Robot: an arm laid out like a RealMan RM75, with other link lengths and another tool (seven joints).
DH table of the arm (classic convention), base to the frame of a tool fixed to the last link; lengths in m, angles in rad. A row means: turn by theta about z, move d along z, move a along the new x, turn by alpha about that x. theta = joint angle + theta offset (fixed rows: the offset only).
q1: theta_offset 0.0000, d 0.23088, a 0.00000, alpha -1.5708
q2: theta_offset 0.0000, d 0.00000, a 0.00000, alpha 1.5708
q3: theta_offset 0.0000, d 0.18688, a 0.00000, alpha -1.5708
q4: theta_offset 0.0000, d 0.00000, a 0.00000, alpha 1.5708
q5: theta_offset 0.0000, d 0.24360, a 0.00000, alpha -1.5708
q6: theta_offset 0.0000, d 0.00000, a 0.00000, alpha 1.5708
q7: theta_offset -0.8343, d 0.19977, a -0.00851, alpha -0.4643
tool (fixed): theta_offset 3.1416, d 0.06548, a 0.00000, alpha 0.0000
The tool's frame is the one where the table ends.
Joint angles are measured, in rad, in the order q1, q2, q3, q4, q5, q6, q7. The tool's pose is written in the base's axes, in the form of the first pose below.
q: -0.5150, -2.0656, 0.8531, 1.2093, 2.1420, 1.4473, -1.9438
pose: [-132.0 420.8 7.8 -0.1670 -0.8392 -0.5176 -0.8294 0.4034 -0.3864]
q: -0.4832, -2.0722, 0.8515, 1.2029, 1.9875, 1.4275, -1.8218
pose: [-110.6 420.5 18.6 -0.2160 -0.7812 -0.5858 -0.7415 0.5216 -0.4221]
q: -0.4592, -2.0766, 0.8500, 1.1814, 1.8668, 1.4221, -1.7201
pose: [-97.8 417.6 26.6 -0.2377 -0.7330 -0.6373 -0.6665 0.6004 -0.4419]
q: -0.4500, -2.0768, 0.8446, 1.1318, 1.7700, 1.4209, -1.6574
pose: [-91.2 416.0 31.4 -0.2126 -0.7090 -0.6724 -0.6107 0.6336 -0.4750]
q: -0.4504, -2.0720, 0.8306, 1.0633, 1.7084, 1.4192, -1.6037
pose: [-94.1 416.6 33.0 -0.1774 -0.6973 -0.6945 -0.5805 0.6440 -0.4983]
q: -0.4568, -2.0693, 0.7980, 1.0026, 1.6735, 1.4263, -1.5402
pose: [-99.8 417.3 35.9 -0.1598 -0.6766 -0.7188 -0.5581 0.6625 -0.4996]
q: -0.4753, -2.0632, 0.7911, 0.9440, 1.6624, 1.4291, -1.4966
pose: [-101.8 417.2 29.3 -0.1605 -0.6778 -0.7175 -0.5454 0.6668 -0.5078]
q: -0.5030, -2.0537, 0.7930, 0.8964, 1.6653, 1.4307, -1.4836
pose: [-99.8 417.9 21.4 -0.1635 -0.6926 -0.7025 -0.5386 0.6592 -0.5247]
